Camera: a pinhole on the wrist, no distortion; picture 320 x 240 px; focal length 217.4 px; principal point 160.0 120.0 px. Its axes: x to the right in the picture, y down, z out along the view. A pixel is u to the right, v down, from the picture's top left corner.
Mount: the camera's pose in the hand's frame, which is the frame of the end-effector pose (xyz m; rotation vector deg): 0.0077 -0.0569 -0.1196 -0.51 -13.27 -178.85
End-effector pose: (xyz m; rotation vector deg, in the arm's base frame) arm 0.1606 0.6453 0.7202 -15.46 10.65 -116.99
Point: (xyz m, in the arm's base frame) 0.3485 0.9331 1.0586
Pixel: 300.4 151.0
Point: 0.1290 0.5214 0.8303
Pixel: 37.3 95.0
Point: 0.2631 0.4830 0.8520
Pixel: 84.7 17.0
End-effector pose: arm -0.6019 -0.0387 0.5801 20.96 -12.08 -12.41
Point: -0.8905 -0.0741 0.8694
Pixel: 265.8 112.2
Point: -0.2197 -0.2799 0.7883
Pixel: outside the picture
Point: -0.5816 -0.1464 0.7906
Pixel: 115.3 126.8
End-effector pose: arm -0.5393 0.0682 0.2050 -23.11 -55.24 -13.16
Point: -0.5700 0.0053 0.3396
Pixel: 53.0 206.3
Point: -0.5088 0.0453 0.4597
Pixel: outside the picture
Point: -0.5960 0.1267 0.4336
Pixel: 53.9 127.4
